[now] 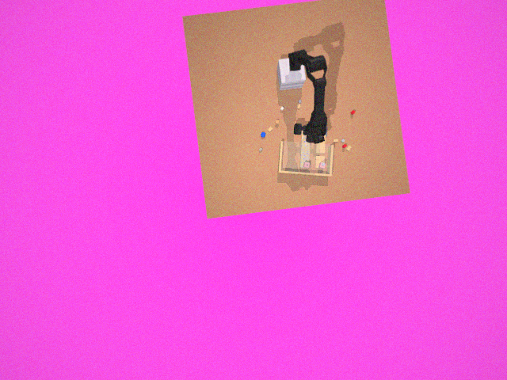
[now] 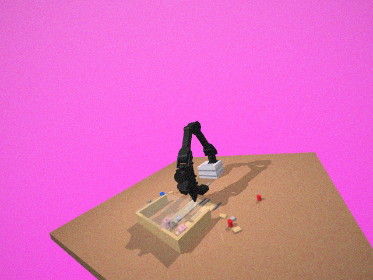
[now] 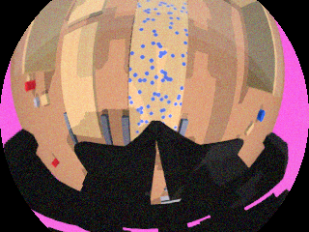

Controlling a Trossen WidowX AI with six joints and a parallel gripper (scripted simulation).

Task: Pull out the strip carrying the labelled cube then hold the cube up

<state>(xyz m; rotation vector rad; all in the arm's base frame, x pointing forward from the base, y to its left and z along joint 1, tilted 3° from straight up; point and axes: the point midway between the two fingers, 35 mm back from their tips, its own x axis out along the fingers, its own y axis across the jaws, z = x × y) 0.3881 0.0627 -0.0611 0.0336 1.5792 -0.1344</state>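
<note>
My gripper tip is 60 mm short of the plain tan strip and 90 mm to the right of it.
</note>
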